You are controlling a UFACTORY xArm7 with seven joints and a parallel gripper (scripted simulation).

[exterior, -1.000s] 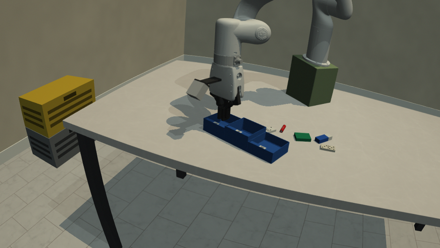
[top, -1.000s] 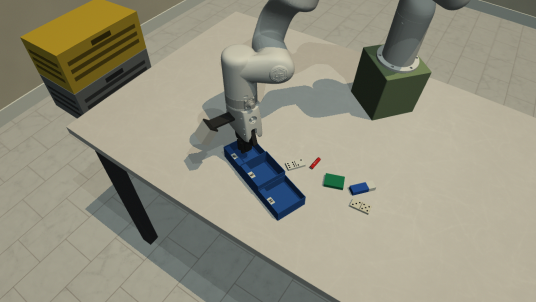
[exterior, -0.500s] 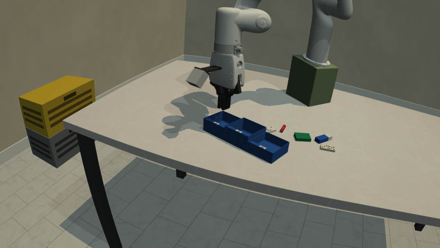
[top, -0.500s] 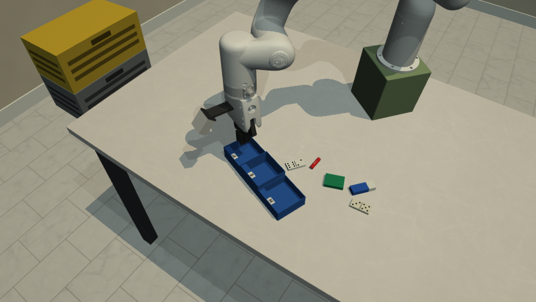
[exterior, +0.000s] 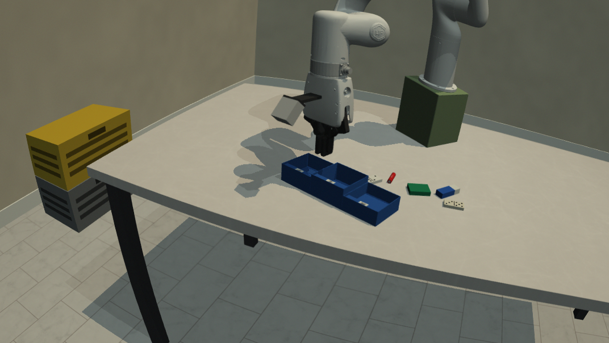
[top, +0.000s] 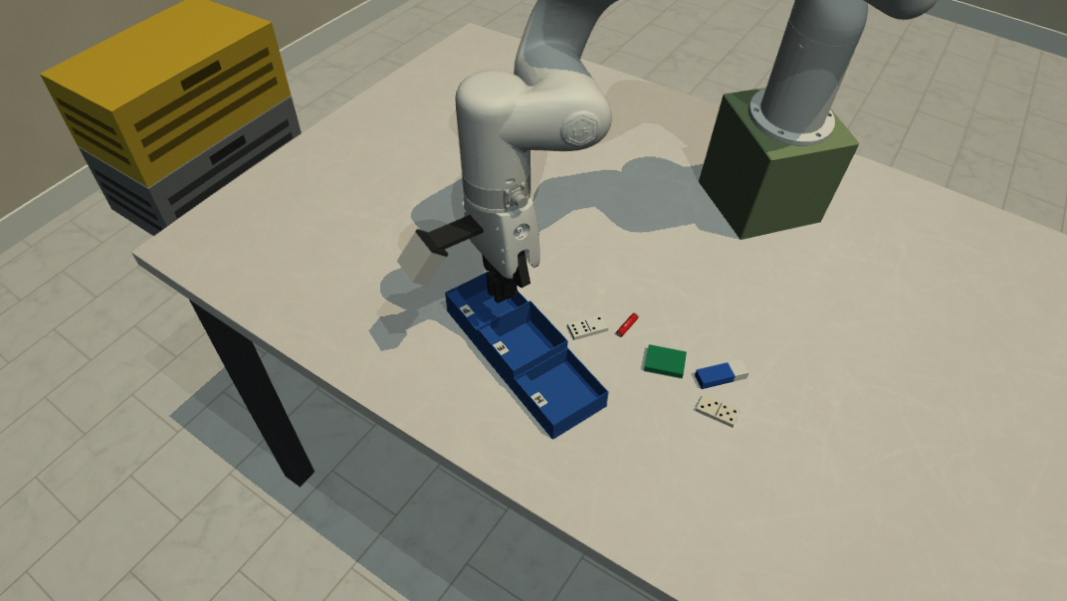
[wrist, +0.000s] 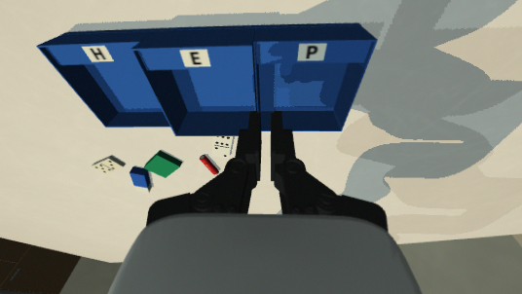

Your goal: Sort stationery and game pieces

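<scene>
The blue three-part bin is 7 cm below my hand, 4 cm to the left of it and 2 cm ahead of it. Round my hand: blue-and-white eraser (29 cm to the left, 9 cm below, 9 cm behind); red cylinder (14 cm to the left, 9 cm below, 9 cm behind); green block (21 cm to the left, 9 cm below, 6 cm behind).
</scene>
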